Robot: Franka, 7 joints.
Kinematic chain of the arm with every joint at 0, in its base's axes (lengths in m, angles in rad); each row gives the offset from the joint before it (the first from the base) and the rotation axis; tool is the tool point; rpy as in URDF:
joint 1: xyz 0 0 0.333 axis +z
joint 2: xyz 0 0 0 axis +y
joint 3: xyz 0 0 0.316 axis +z
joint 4: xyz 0.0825 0 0 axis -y
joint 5: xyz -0.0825 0 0.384 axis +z
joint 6: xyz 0 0 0 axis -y
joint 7: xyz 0.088 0 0 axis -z
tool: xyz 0 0 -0.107 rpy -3.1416 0 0
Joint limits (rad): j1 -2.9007..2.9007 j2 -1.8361..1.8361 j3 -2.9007..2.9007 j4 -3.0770..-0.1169 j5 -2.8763..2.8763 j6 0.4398..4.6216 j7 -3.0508..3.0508
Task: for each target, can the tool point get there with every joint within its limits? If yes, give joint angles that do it. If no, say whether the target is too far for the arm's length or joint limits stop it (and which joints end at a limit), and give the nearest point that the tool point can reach.
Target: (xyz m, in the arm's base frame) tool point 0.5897 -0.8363 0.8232
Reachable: no: too far | nearest point 0.4459 -0.6323 0.7036 | short by 0.277 m
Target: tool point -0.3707 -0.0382 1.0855
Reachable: yes | joints 1.3033 -0.0526 1.9887 -0.7714 1.0668 2.9154 -0.9880
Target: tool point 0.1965 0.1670 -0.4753
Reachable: no: joint limits stop it (at a limit: joint 2) | nearest point 0.1999 0.1699 -0.3604 | short by 0.115 m
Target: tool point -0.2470 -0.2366 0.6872
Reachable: yes | joints 2.2761 1.0042 2.1605 -2.4537 -0.5289 4.2911 1.0566
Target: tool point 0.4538 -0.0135 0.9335
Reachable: yes | joints -0.9831 0.3612 1.8028 -1.0320 1.0376 3.8683 0.8875
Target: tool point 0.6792 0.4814 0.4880
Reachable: yes | joints -2.3638 -1.2743 2.4549 -0.4190 0.6433 3.0275 -0.0018
